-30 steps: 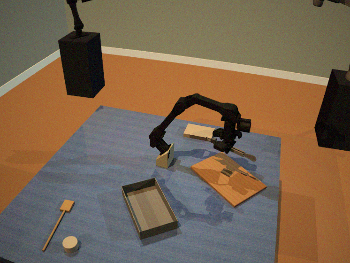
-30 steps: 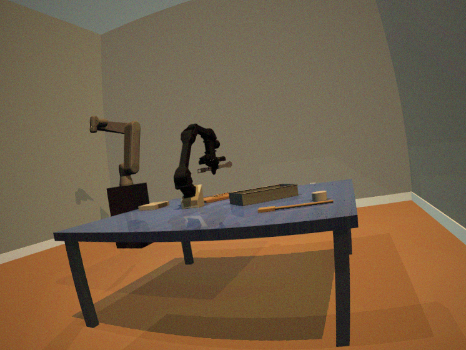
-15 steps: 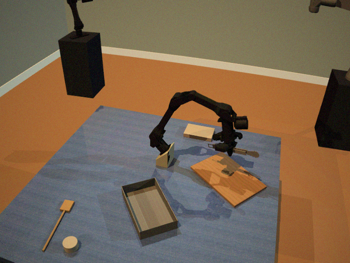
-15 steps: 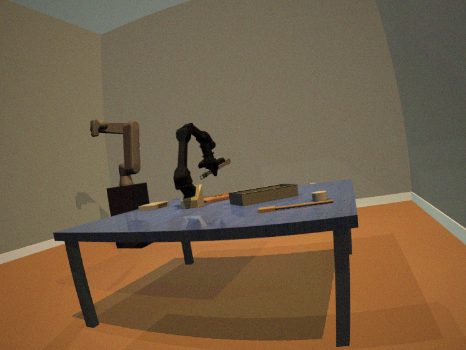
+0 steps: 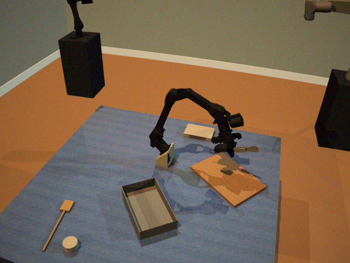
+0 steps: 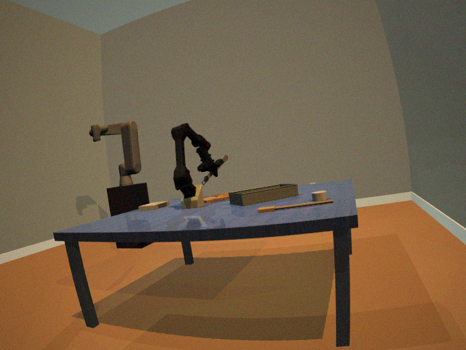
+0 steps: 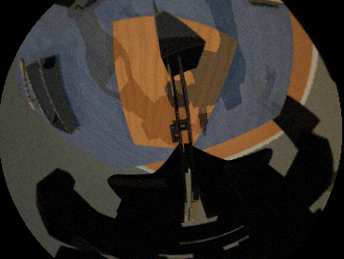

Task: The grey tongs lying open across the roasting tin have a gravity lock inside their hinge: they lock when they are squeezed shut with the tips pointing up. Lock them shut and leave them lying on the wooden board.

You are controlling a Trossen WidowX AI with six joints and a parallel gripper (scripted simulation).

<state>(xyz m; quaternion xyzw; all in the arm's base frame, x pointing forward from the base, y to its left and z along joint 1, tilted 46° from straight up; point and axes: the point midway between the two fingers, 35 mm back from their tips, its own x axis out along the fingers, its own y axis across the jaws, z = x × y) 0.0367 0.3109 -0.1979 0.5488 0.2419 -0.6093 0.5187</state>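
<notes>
Right now my gripper tip is 2 cm short of the wooden board, 1 cm to the left of it and 13 cm above it. Round my gripper tip: pale block: 35 cm behind, 23 cm to the right, 12 cm below; then roasting tin: 35 cm ahead, 36 cm to the right, 11 cm below.
</notes>
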